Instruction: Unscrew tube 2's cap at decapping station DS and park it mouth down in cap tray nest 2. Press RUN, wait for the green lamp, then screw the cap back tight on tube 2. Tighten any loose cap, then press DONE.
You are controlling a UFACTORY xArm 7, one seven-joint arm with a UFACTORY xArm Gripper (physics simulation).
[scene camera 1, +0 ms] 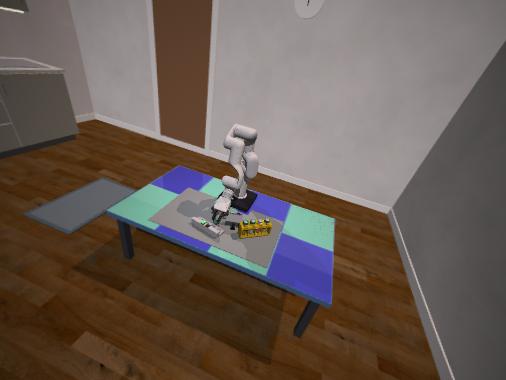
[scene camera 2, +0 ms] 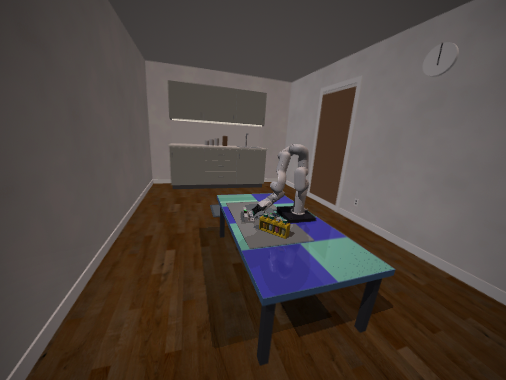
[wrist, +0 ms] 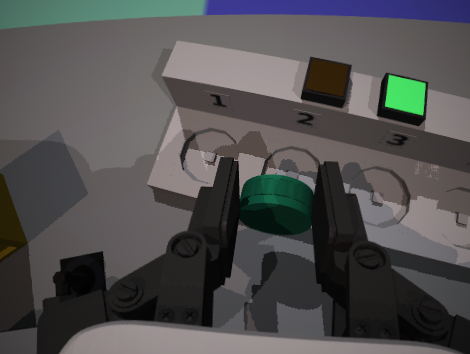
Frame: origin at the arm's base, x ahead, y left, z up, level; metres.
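Where they show: gripper, fingertip midpoint: [scene camera 1: 215, 220] [scene camera 2: 253, 211] [wrist: 276, 186]; arm's base, link origin: [scene camera 1: 239, 194] [scene camera 2: 297, 212].
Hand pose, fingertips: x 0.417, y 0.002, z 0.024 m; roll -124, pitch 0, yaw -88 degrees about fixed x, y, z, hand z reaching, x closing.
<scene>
Each offset is from my fingertips to the top centre of the thing. "*": to the spot under its first point. Level surfaces: height alone.
My gripper [wrist: 276, 186] [scene camera 1: 217, 219] [scene camera 2: 256, 211] is shut on a dark green ribbed cap @(0.006 m back, 0.000 m left, 0.004 m up) [wrist: 276, 207]. It holds the cap low over the front of the white cap tray @(0.030 m ahead, 0.037 m right, 0.006 m down) [wrist: 170, 175] [scene camera 1: 207, 226], just before nest 2 @(* 0.034 m ahead, 0.008 m right, 0.054 m down) [wrist: 291, 159]. Nests 1 @(* 0.039 m ahead, 0.046 m left, 0.054 m down) [wrist: 206, 146] and 3 @(* 0.021 m ahead, 0.063 m right, 0.053 m down) [wrist: 380, 186] are empty. On the ledge behind the nests, a brown square @(* 0.059 m ahead, 0.022 m right, 0.006 m down) [wrist: 326, 81] is unlit and a square lamp @(0.054 m ahead, 0.061 m right, 0.006 m down) [wrist: 405, 97] glows green. The yellow tube rack [scene camera 1: 254, 228] [scene camera 2: 275, 226] stands to the right of the tray with several capped tubes.
A small black block @(0.117 m back, 0.094 m left, 0.024 m up) [wrist: 77, 272] [scene camera 1: 231, 225] stands on the grey mat @(0.060 m down) [scene camera 1: 253, 249] between the tray and the rack. The arm's black base [scene camera 1: 244, 200] is behind. A grey floor mat [scene camera 1: 77, 203] lies left of the table.
</scene>
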